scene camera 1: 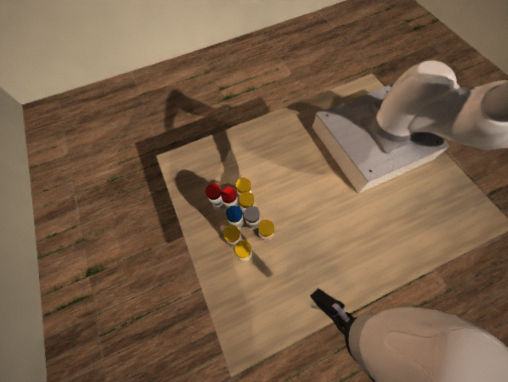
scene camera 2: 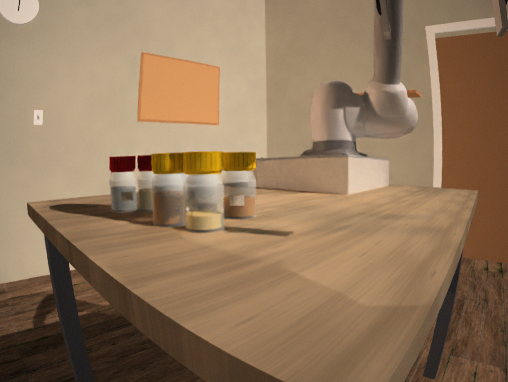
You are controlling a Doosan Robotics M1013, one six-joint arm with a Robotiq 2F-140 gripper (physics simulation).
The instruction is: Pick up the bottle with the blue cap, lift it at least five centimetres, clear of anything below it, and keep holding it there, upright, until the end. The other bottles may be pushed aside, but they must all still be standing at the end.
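Pixels of known places: gripper, fingertip midpoint: [scene camera 1: 338, 331] [scene camera 2: 444, 33]; arm's base, link origin: [scene camera 1: 390, 130].
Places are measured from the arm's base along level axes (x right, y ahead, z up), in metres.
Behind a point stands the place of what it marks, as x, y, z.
The bottle with the blue cap [scene camera 1: 234, 214] @[-0.093, 0.699, 0.009] stands upright on the table inside the cluster. A grey-capped bottle [scene camera 1: 251, 215] @[-0.119, 0.646, 0.009] is close at its right, a yellow-capped one [scene camera 1: 231, 234] @[-0.155, 0.733, 0.009] just below it in the view, and a red-capped one [scene camera 1: 229, 195] @[-0.019, 0.691, 0.009] just above. In scene camera 2 the blue cap does not show; the front bottles hide that spot. My gripper [scene camera 1: 317, 297] [scene camera 2: 444, 36] @[-0.507, 0.581, 0.162] is open and empty, high up and well away from the bottles, toward the lower right in scene camera 1. In that view its fingers overlap; in scene camera 2 they show apart at the top edge.
Other yellow-capped bottles [scene camera 1: 243, 185] @[-0.001, 0.630, 0.009] [scene camera 1: 246, 200] @[-0.060, 0.642, 0.009] [scene camera 1: 266, 228] @[-0.181, 0.617, 0.009] [scene camera 1: 243, 249] @[-0.217, 0.714, 0.009] and another red-capped bottle [scene camera 1: 213, 191] @[0.019, 0.739, 0.009] [scene camera 2: 123, 184] @[-0.002, 0.749, -0.043] stand upright in the cluster on the wooden table [scene camera 1: 350, 240] @[-0.315, 0.337, -0.096] [scene camera 2: 325, 260] @[-0.412, 0.724, -0.096]. The robot's base block [scene camera 1: 365, 145] @[-0.025, 0.132, 0.003] [scene camera 2: 367, 175] @[-0.160, 0.070, -0.050] is at the table's far side.
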